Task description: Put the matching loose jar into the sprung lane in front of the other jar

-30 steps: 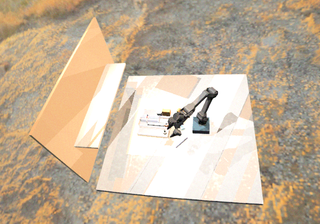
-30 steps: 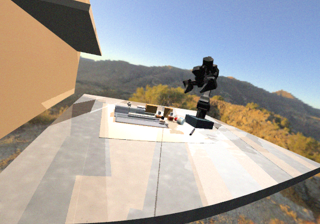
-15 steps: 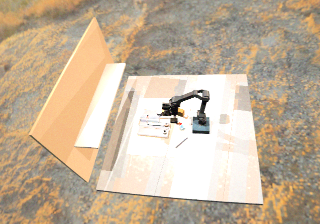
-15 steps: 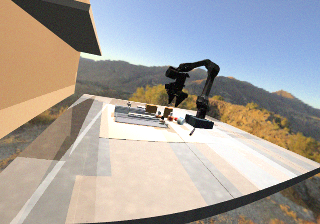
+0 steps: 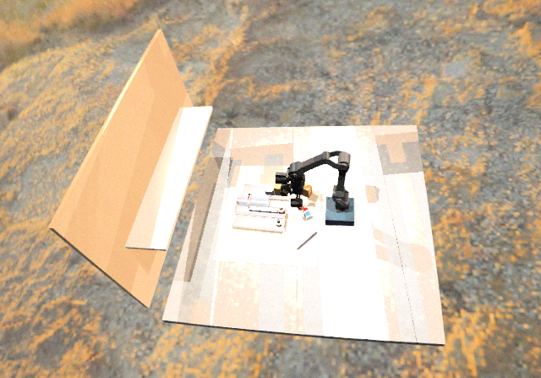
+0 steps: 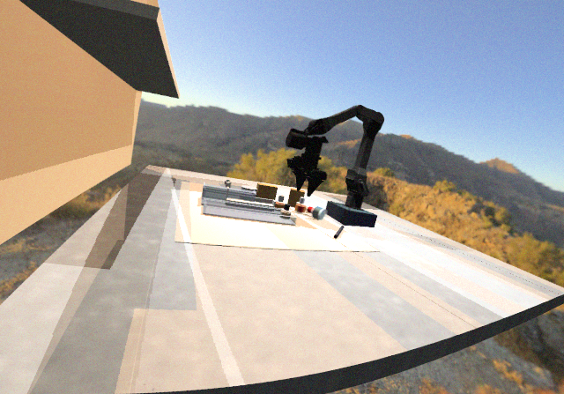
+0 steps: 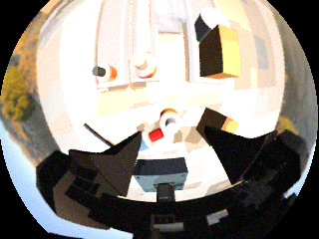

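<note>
Now: gripper tip 9 cm to the left of the brown box, 4 cm past it and 4 cm above it. Round my gripper tip: dark pen (21 cm to the left, 7 cm below, 2 cm behind).
</note>
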